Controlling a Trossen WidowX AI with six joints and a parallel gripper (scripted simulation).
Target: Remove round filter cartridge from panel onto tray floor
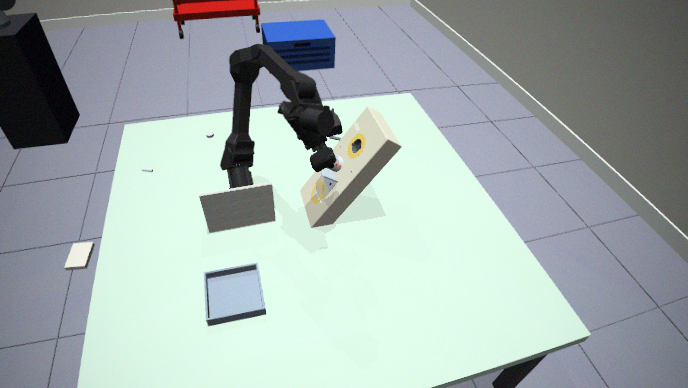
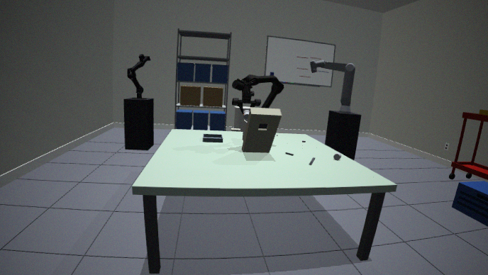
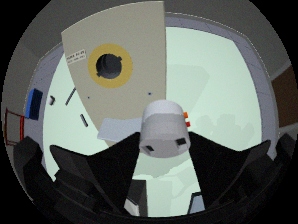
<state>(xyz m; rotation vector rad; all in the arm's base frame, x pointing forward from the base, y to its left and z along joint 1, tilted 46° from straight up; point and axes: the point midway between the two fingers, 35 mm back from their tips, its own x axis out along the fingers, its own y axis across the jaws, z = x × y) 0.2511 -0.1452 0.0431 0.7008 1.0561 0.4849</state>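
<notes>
Now: the tray 31 cm behind my gripper tip, 22 cm to the right of it and 24 cm below it. Round my gripper tip: service panel (7 cm ahead, 8 cm to the left, 10 cm below); then filter cartridge (right at my gripper tip).
</notes>
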